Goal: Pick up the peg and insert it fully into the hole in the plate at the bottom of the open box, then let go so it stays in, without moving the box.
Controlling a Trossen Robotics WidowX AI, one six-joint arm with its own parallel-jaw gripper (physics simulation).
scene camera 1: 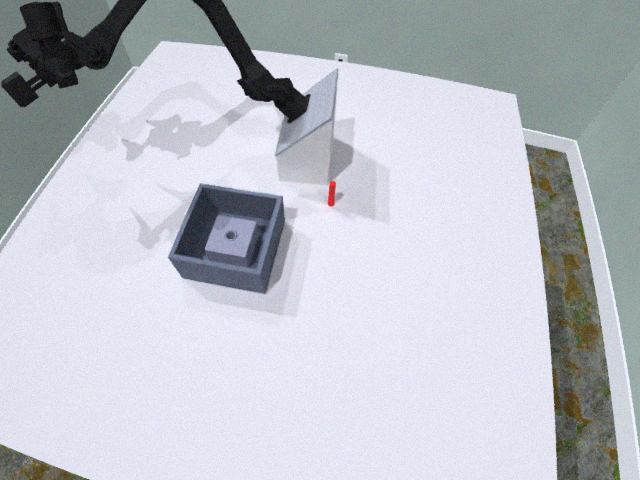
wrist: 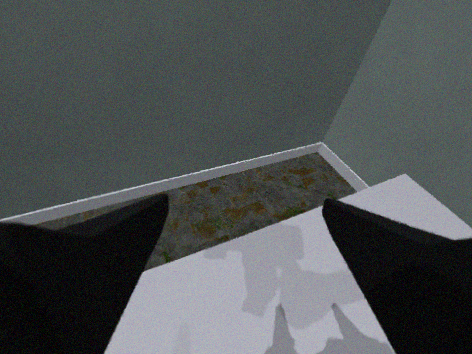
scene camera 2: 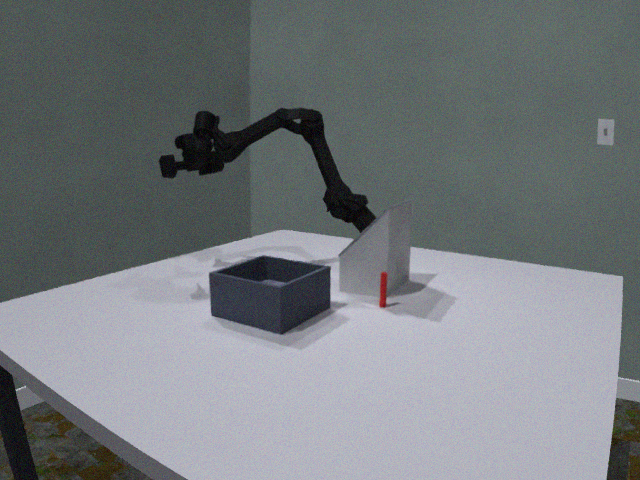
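Seen in the pictures: gripper, fingertip midpoint: (wrist: 246,204) (scene camera 2: 185,175); arm's base, link origin: (scene camera 1: 299,109) (scene camera 2: 373,230).
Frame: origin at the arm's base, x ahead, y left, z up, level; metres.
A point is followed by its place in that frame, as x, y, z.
The red peg (scene camera 1: 331,193) @(0.178, 0.105, -0.087) (scene camera 2: 383,289) @(0.178, 0.108, -0.095) stands upright on the white table, to the right of the open box and close to the grey wedge. The dark blue-grey box (scene camera 1: 222,276) @(0.424, -0.088, -0.084) (scene camera 2: 245,304) @(0.424, -0.093, -0.092) stands left of the peg. Inside it, the light purple-grey plate (scene camera 1: 222,250) @(0.368, -0.103, -0.081) has a round hole (scene camera 1: 231,236) @(0.322, -0.099, -0.098) near its middle, and no peg is in the hole. My gripper (wrist: 246,204) @(0.102, -0.571, 0.130) is open and empty, its two black fingers wide apart. In both scene views it is held high at the far left, away from the peg and box. Peg and box do not show in the wrist view.
A grey wedge-shaped block (scene camera 1: 305,155) @(0.117, 0.033, -0.036) (scene camera 2: 364,268) @(0.117, 0.031, -0.071) with a sloping top stands behind the peg, at the base of my black arm (scene camera 1: 227,38) @(0.009, -0.149, 0.178) (scene camera 2: 325,160) @(0.003, -0.142, 0.178). The white table (scene camera 1: 361,361) @(0.539, 0.211, -0.139) (scene camera 2: 413,387) @(0.506, 0.302, -0.139) (wrist: 200,300) @(0.140, -0.585, -0.139) ends at its edges above a patterned floor (scene camera 1: 573,310) (wrist: 240,195).
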